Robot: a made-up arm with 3 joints. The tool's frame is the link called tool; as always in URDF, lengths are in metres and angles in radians. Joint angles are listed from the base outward.
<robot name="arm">
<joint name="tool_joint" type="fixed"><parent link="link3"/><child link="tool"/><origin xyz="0.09 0.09 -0.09" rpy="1.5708 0 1.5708"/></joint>
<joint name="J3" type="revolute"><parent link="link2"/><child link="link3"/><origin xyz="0.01 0.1 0.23" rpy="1.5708 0 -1.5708"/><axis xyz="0 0 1"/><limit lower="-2.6" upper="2.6"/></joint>
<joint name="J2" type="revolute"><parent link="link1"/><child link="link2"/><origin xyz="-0.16 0 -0.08" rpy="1.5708 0 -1.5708"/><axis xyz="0 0 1"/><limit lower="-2.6" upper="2.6"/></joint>
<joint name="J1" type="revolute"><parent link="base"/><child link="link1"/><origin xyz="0 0 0.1" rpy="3.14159 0 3.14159"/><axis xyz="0 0 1"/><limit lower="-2.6" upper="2.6"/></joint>
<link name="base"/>
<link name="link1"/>
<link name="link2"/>
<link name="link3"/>
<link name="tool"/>
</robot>
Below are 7 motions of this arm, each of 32 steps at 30 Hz.
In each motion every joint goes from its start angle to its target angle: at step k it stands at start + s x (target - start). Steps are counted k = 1, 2, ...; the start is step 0. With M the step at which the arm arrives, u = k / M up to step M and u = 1 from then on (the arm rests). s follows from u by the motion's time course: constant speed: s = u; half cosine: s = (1 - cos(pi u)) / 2; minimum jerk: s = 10 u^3 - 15 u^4 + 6 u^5.
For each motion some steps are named. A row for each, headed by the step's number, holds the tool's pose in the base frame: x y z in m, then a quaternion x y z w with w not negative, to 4 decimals.
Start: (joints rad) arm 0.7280 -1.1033 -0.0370
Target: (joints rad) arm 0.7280 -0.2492 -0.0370
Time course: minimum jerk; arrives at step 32
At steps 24, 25, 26, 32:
24: 0.2915 -0.3892 0.2068 -0.1635 0.0428 -0.3480 0.9221
25: 0.2911 -0.3897 0.2043 -0.1516 0.0382 -0.3490 0.9240
26: 0.2908 -0.3901 0.2022 -0.1419 0.0345 -0.3497 0.9254
32: 0.2902 -0.3907 0.1981 -0.1226 0.0271 -0.3510 0.9279

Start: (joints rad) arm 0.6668 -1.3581 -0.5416
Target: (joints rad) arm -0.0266 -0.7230 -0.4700
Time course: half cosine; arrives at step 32
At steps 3, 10, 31, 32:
3: 0.3349 -0.2550 0.2827 -0.6354 -0.0056 -0.0841 0.7676
10: 0.3619 -0.2187 0.2818 -0.5880 -0.0663 -0.0572 0.8041
31: 0.4308 -0.0502 0.2620 -0.3419 -0.2221 0.0939 0.9083
32: 0.4310 -0.0496 0.2619 -0.3410 -0.2223 0.0944 0.9085

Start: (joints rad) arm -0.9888 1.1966 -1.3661
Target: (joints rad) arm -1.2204 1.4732 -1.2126
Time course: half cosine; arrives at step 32
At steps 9, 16, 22, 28, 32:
9: 0.2001 0.2569 0.0878 0.6468 -0.2122 -0.0011 0.7326
16: 0.1785 0.2780 0.0854 0.6688 -0.1422 0.0127 0.7296
22: 0.1577 0.2952 0.0835 0.6844 -0.0799 0.0251 0.7243
28: 0.1429 0.3059 0.0823 0.6928 -0.0382 0.0334 0.7194
32: 0.1397 0.3080 0.0820 0.6943 -0.0296 0.0351 0.7182

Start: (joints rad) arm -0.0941 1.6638 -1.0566
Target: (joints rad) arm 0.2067 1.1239 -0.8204
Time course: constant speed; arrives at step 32
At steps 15, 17, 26, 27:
15: 0.3673 -0.0585 0.0854 0.5689 -0.3603 -0.3111 0.6707
17: 0.3678 -0.0690 0.0869 0.5561 -0.3651 -0.3077 0.6803
26: 0.3668 -0.1154 0.0950 0.4949 -0.3810 -0.2960 0.7227
27: 0.3664 -0.1205 0.0961 0.4877 -0.3822 -0.2951 0.7273

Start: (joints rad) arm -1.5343 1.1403 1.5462
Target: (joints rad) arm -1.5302 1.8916 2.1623
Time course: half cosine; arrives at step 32
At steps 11, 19, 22, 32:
11: -0.1555 0.4729 0.0364 -0.1168 0.7086 0.6943 0.0462
19: -0.2043 0.4494 0.0919 0.0987 -0.6931 -0.7009 0.1362
22: -0.2158 0.4402 0.1150 0.0925 -0.6766 -0.7032 0.1979
32: -0.2279 0.4241 0.1560 0.0825 -0.6366 -0.7068 0.2972

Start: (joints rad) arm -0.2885 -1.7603 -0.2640
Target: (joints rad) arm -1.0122 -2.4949 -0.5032
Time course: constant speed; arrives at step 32
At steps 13, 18, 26, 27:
13: 0.3359 0.2943 0.2608 -0.7810 -0.3307 0.2930 0.4414
18: 0.2905 0.3355 0.2522 -0.7843 -0.3823 0.3202 0.3691
26: 0.2102 0.3857 0.2361 -0.7780 -0.4605 0.3480 0.2480
27: 0.1997 0.3906 0.2339 -0.7763 -0.4698 0.3501 0.2325

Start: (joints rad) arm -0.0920 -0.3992 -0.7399
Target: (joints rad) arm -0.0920 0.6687 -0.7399
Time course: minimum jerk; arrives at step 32
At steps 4, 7, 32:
4: 0.4017 -0.0460 0.2425 -0.1605 -0.3628 0.1107 0.9113
7: 0.4020 -0.0496 0.2373 -0.1324 -0.3634 0.1000 0.9167
32: 0.4029 -0.0585 0.1393 0.3213 -0.3271 -0.0780 0.8852

